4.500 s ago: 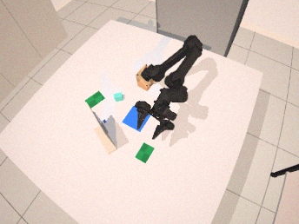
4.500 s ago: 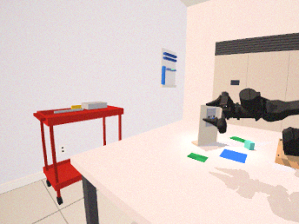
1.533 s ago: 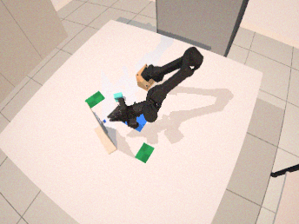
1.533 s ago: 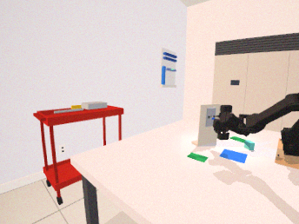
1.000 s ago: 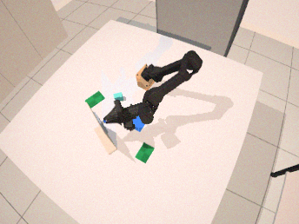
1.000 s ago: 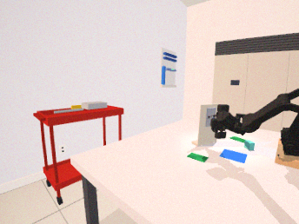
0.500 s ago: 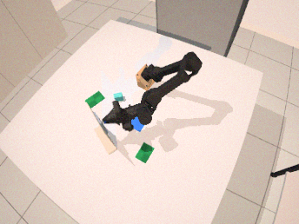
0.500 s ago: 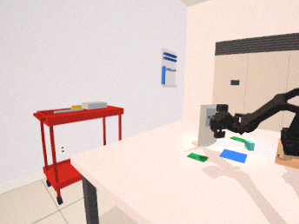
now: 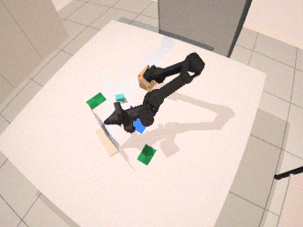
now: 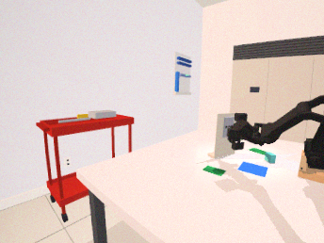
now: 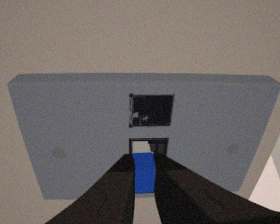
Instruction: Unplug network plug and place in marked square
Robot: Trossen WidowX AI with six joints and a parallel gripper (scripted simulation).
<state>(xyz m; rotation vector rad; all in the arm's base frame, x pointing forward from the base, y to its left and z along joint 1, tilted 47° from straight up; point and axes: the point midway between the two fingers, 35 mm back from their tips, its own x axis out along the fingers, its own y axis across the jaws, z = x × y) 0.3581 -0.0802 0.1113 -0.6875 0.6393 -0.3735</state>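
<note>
Now: the blue marked square 150 mm behind my gripper tip, 70 mm to the left of it and 170 mm below it. From my gripper tip the other things lie so: network plug (right at my gripper tip); then grey upright panel (20 mm ahead, 10 mm to the right, 60 mm below).
</note>
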